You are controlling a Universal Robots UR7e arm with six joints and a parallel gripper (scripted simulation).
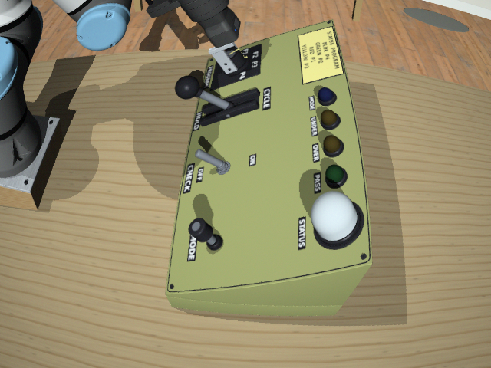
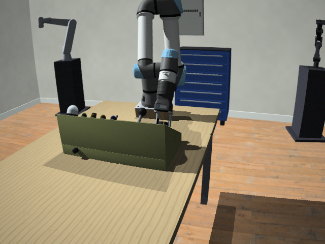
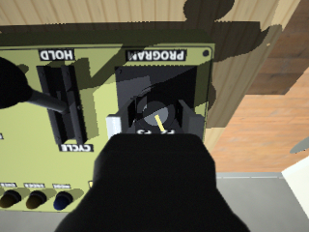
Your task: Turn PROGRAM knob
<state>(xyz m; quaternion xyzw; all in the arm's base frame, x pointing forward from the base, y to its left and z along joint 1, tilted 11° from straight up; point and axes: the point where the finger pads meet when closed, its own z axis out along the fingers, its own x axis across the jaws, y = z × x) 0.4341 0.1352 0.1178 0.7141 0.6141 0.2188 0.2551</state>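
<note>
Now: the program knob 2 cm ahead of my hand. The rest, counted from my hand: olive console 18 cm to the right, 3 cm below, 1 cm ahead; then check toggle 24 cm to the right, 3 cm behind, 1 cm below; then black ball lever 12 cm to the right, 4 cm behind.
</note>
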